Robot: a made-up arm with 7 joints.
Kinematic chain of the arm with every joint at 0, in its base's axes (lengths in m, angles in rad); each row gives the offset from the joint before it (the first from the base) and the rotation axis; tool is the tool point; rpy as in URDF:
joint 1: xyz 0 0 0.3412 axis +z
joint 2: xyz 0 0 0 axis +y
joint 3: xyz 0 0 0.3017 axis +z
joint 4: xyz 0.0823 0 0 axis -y
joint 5: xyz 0.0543 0 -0.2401 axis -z
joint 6: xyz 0 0 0 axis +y
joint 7: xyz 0.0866 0 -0.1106 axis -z
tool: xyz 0 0 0 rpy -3.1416 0 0
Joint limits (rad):
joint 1: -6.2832..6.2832
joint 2: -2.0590..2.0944
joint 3: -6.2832..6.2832
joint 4: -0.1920..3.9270
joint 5: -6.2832..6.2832
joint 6: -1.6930..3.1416
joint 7: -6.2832..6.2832
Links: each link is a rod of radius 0.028 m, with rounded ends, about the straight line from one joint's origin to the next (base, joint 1, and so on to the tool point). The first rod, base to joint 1, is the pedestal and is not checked.
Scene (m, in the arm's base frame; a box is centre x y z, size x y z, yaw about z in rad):
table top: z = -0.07
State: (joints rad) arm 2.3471 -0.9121 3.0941 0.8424 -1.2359 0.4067 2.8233
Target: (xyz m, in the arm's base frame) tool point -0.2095 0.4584 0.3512
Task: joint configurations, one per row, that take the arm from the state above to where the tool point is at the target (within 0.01 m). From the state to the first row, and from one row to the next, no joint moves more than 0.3 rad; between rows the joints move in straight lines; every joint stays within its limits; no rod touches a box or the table.
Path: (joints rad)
1: 2.6054 -0.9087 3.2537 0.8870 -1.2310 0.3818 2.8233
2: 2.8637 -0.9053 3.4132 0.9317 -1.2261 0.3569 2.8233
3: 3.1220 -0.9019 3.5728 0.9763 -1.2213 0.3319 2.8233
4: 3.3803 -0.8985 3.7323 1.0210 -1.2164 0.3070 2.8233
5: 3.6386 -0.8950 3.8919 1.0656 -1.2115 0.2821 2.8233
6: 3.8969 -0.8916 4.0514 1.1103 -1.2066 0.2572 2.8233
7: 4.1552 -0.8882 4.2110 1.1549 -1.2017 0.2322 2.8233

